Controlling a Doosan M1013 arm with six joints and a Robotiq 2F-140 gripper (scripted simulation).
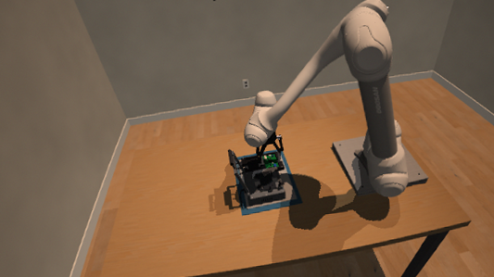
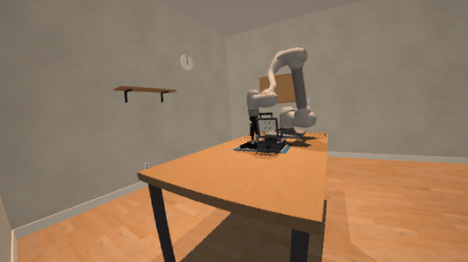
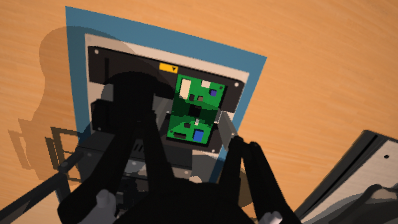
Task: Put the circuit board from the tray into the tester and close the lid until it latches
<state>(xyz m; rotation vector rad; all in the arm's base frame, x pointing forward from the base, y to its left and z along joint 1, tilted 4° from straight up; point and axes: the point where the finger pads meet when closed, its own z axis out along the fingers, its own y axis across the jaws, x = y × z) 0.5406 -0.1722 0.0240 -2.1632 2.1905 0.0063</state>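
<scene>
The green circuit board is 3 cm below my hand. Also, from my hand: dark block: 23 cm to the left, 4 cm above; tester lid: 19 cm ahead, 17 cm to the left, 14 cm above.
</scene>
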